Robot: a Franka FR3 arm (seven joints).
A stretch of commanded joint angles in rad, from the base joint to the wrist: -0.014, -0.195, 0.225, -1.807, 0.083, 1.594, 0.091; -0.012, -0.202, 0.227, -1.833, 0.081, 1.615, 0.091; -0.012, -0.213, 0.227, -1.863, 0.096, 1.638, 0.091; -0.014, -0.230, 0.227, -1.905, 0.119, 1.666, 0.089; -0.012, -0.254, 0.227, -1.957, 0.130, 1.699, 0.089; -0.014, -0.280, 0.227, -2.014, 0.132, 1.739, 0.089; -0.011, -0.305, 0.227, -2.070, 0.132, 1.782, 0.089; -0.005, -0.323, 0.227, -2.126, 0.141, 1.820, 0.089; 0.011, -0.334, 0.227, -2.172, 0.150, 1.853, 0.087; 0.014, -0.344, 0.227, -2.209, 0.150, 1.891, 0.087; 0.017, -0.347, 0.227, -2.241, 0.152, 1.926, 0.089; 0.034, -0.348, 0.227, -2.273, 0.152, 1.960, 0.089
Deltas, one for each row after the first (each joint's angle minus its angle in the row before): 0.002, -0.007, 0.002, -0.026, -0.002, 0.021, 0.000; 0.000, -0.011, 0.000, -0.030, 0.015, 0.023, 0.000; -0.002, -0.017, 0.000, -0.042, 0.023, 0.028, -0.002; 0.002, -0.024, 0.000, -0.052, 0.011, 0.033, 0.000; -0.002, -0.026, 0.000, -0.057, 0.002, 0.040, 0.000; 0.003, -0.025, 0.000, -0.056, 0.000, 0.043, 0.000; 0.006, -0.018, 0.000, -0.056, 0.009, 0.038, 0.000; 0.016, -0.011, 0.000, -0.046, 0.009, 0.033, -0.002; 0.003, -0.010, 0.000, -0.037, 0.000, 0.038, 0.000; 0.003, -0.003, 0.000, -0.032, 0.002, 0.035, 0.002; 0.017, -0.001, 0.000, -0.032, 0.000, 0.034, 0.000
